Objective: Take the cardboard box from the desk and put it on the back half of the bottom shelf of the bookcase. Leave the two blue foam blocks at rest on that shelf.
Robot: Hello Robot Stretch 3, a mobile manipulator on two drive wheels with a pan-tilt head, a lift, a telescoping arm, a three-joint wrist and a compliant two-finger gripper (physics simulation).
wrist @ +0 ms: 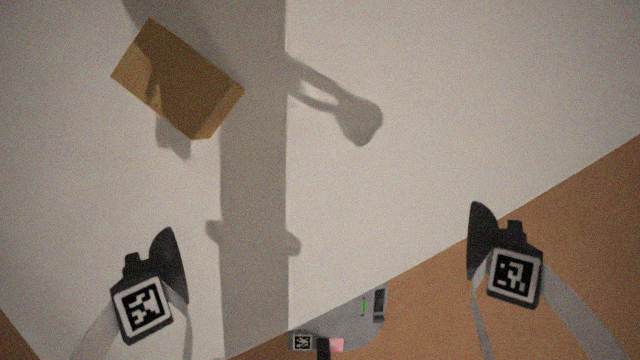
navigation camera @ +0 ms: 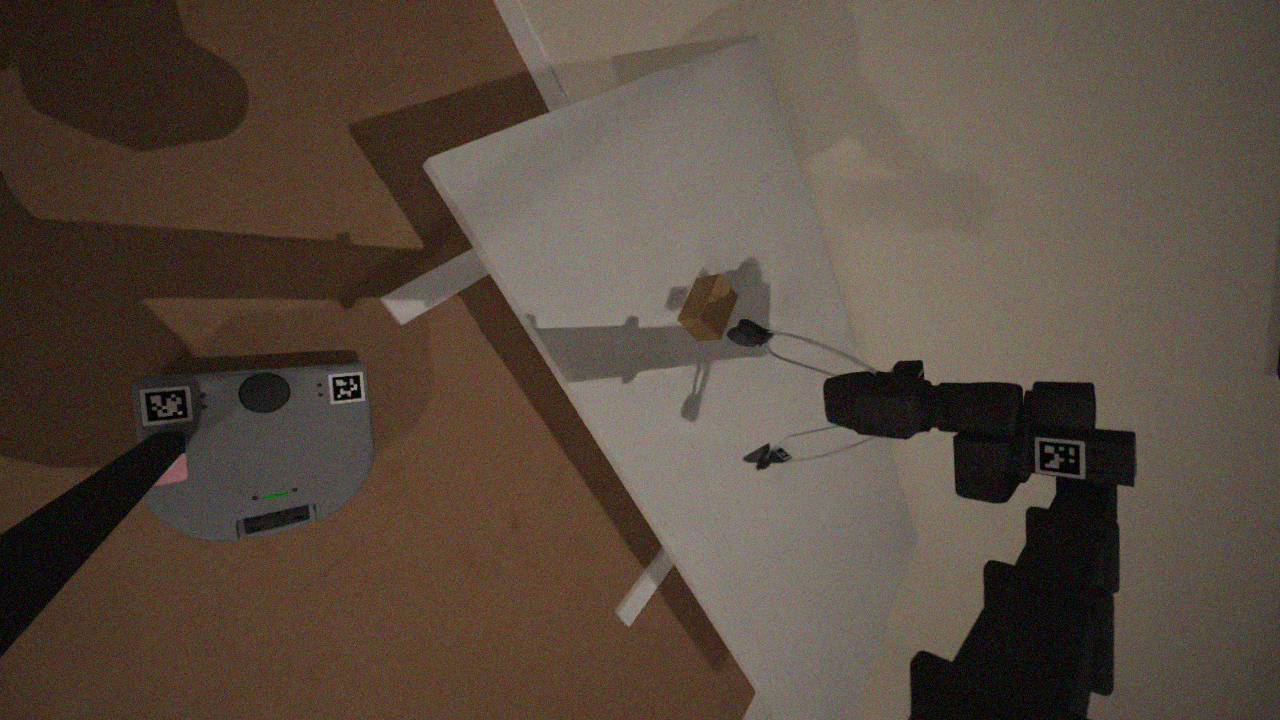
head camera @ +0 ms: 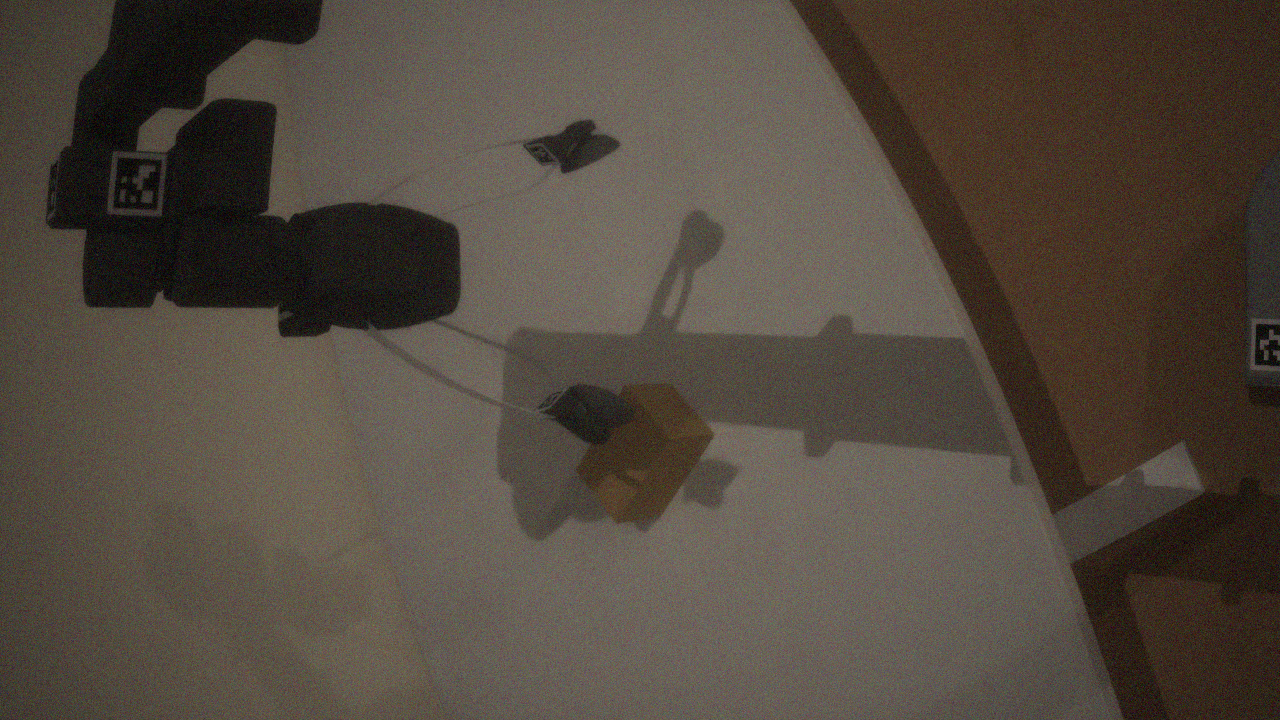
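Pixels of known places: gripper, fingertip midpoint: point(wrist: 324, 242) point(navigation camera: 738, 394) point(head camera: 616, 277); robot's base, link origin: point(navigation camera: 264, 391).
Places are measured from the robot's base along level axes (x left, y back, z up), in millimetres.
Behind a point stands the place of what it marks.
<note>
The cardboard box point(head camera: 664, 456) @(x -539, y -100, z 764 mm) point(navigation camera: 707, 308) @(x -548, y -100, z 770 mm) point(wrist: 187, 87) @(x -572, y -88, z 770 mm), brown and oblong, rests on the white desk point(head camera: 805, 582) @(x -434, y -188, z 720 mm) point(navigation camera: 554, 197) @(x -312, y -252, z 720 mm) point(wrist: 425, 65) @(x -606, y 127, z 720 mm). My gripper point(head camera: 580, 279) @(x -480, y 24, z 873 mm) point(navigation camera: 758, 394) @(x -480, y 24, z 873 mm) point(wrist: 324, 242) @(x -480, y 24, z 873 mm) is open, its two fingers wide apart with nothing between them, above the desk. In the head view one finger overlaps the box's upper left corner; in the wrist view the box lies at the upper left, beyond the left finger, outside the gap. The box is partly in my arm's shadow. The bookcase and the two blue foam blocks do not show.
My grey base point(head camera: 1263, 277) @(x -145, y 80, z 160 mm) point(navigation camera: 295, 447) @(x -37, y 106, z 160 mm) point(wrist: 350, 325) @(x 66, y 152, z 160 mm) stands on the brown floor point(navigation camera: 501, 608) @(x -474, y 686, z 0 mm) beside the desk's long edge. White desk legs point(head camera: 1132, 501) point(navigation camera: 438, 282) show at that edge. A pale wall point(navigation camera: 1029, 116) @(x -1005, y -391, z 1108 mm) rises along the opposite edge, near my wrist and arm.
</note>
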